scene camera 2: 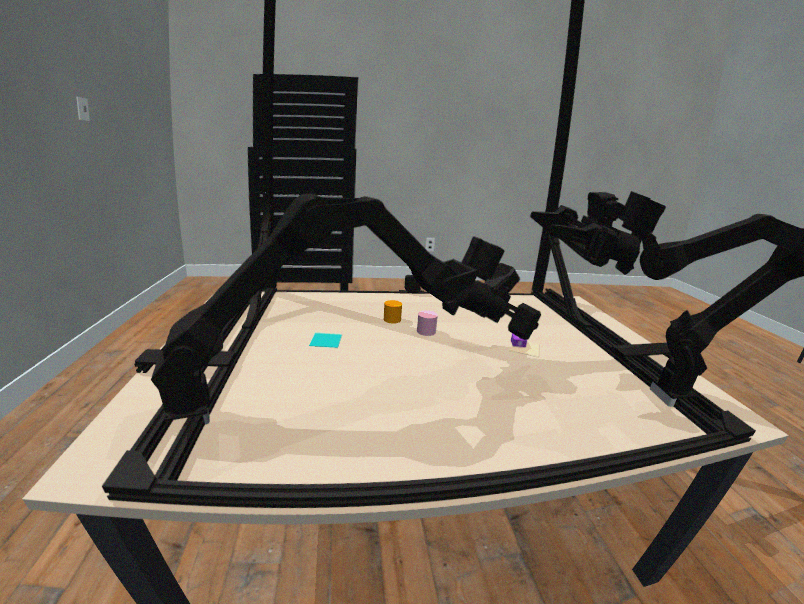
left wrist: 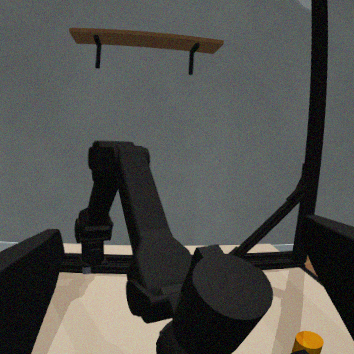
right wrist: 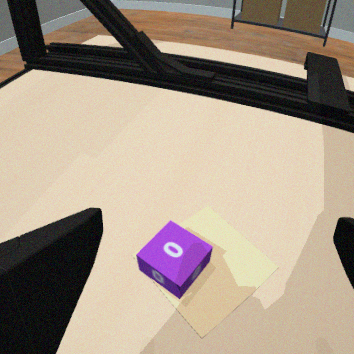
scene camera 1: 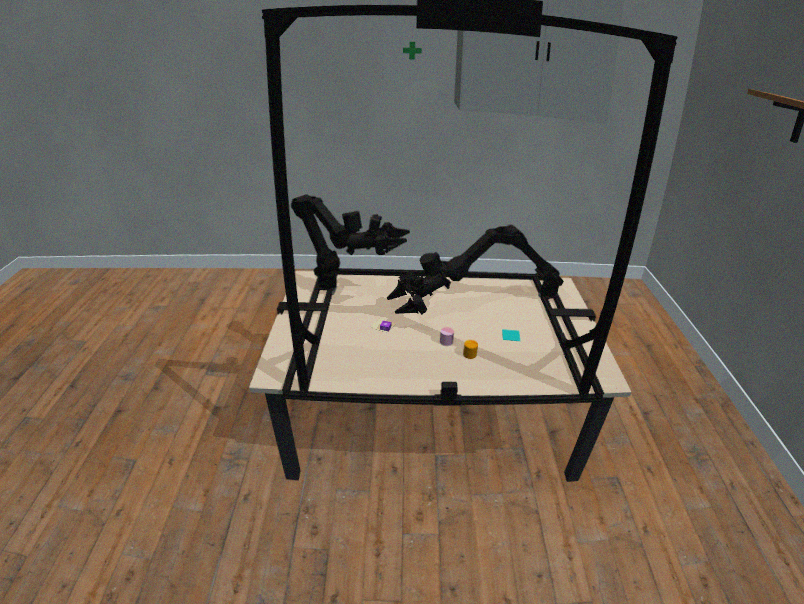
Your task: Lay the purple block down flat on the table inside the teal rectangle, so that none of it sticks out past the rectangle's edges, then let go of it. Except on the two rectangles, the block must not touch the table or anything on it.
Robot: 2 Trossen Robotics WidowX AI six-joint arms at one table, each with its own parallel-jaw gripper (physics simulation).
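Places are measured from the left arm's base along level axes (x left, y ahead, z down), in centimetres.
Pixels of known places: left gripper, fingertip midpoint: (scene camera 2: 540, 220) (left wrist: 183, 235) (scene camera 1: 408, 235); right gripper, fingertip midpoint: (right wrist: 222, 225) (scene camera 1: 391, 305); left arm's base at its link origin: (scene camera 2: 673, 388) (scene camera 1: 327, 286); right arm's base at its link origin: (scene camera 2: 186, 405) (left wrist: 92, 260) (scene camera 1: 549, 294).
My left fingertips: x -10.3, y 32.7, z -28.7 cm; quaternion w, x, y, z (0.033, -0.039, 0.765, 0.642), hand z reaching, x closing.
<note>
For each thing: its top centre in the pictures, then the offset to it from my left fingertips. "*": a spot on its surface instead. Level surfaces: height alone.
- purple block at its top centre: (right wrist: 174, 250) (scene camera 2: 519, 337) (scene camera 1: 385, 323) dx -12.3, dy -6.0, dz +28.7 cm
- pale yellow rectangle at a spot on its surface: (right wrist: 255, 265) (scene camera 2: 534, 353) * dx -7.6, dy -8.3, dz +30.5 cm
- teal rectangle at a spot on its surface: (scene camera 2: 325, 340) (scene camera 1: 511, 334) * dx -10.7, dy +38.7, dz +30.5 cm
- pink cylinder at its top centre: (scene camera 2: 428, 314) (scene camera 1: 447, 331) dx -17.6, dy +15.6, dz +26.0 cm
- orange cylinder at its top centre: (left wrist: 309, 339) (scene camera 2: 393, 303) (scene camera 1: 471, 344) dx -23.8, dy +23.7, dz +26.1 cm
- table at its surface level: dz +30.6 cm
The purple block (scene camera 1: 385, 325) (scene camera 2: 518, 340) (right wrist: 173, 255), with a white 0 on top, rests on the pale yellow rectangle (scene camera 2: 533, 351) (right wrist: 255, 265), over that rectangle's left corner in the right wrist view. The teal rectangle (scene camera 1: 510, 335) (scene camera 2: 325, 340) lies bare, at the right in scene camera 1 and at the left in scene camera 2. My right gripper (scene camera 1: 392, 305) (right wrist: 222, 225) is open and empty above the block, which shows between the fingers in the right wrist view, nearer the left one. My left gripper (scene camera 1: 407, 236) (left wrist: 183, 235) is open and empty, high above the table.
A pink cylinder (scene camera 1: 446, 336) (scene camera 2: 427, 323) and an orange cylinder (scene camera 1: 470, 349) (scene camera 2: 392, 312) (left wrist: 308, 342) stand between the block and the teal rectangle in scene camera 1. A black frame runs around the table (scene camera 1: 363, 373), with tall posts at its front corners in scene camera 1.
</note>
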